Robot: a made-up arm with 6 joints.
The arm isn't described. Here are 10 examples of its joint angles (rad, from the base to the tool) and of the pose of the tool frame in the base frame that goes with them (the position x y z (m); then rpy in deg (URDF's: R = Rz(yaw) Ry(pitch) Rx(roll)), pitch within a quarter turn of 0, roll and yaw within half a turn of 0).
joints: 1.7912 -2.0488 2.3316 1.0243 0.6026 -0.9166
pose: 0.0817 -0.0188 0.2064 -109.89 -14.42 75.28
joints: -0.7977 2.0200 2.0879 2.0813 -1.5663 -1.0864
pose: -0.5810 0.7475 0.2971 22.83 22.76 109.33
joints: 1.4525 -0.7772 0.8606 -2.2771 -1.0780 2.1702
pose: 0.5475 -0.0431 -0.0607 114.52 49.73 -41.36
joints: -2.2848 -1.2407 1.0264 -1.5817 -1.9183 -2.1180
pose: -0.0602 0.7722 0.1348 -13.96 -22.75 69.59
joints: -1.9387 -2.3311 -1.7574 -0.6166 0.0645 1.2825
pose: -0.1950 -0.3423 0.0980 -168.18 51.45 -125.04
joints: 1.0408 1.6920 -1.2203 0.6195 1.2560 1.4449
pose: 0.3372 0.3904 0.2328 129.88 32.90 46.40
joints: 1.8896 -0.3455 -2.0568 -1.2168 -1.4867 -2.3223
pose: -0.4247 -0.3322 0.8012 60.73 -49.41 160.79
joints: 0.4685 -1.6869 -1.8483 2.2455 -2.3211 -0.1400
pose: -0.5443 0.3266 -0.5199 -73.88 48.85 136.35
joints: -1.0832 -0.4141 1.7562 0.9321 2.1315 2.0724
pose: 0.1496 0.8658 0.0205 -172.93 0.32 124.64
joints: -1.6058 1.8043 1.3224 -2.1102 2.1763 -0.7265
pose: 0.3117 0.0239 1.1961 -110.76 -54.69 38.69
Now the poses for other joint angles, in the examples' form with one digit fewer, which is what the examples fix.
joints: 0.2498 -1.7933 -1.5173 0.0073 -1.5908 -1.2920
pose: -0.569 0.020 0.814 -119.2 -74.7 177.3
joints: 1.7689 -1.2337 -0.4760 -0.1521 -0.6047 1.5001
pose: -0.351 -0.443 0.141 49.6 -24.7 -136.3
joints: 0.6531 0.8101 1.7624 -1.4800 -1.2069 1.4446
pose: -0.340 -0.251 -0.276 37.1 15.5 -120.6
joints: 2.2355 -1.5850 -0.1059 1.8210 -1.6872 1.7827
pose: -0.645 0.229 0.714 11.6 -63.8 152.5
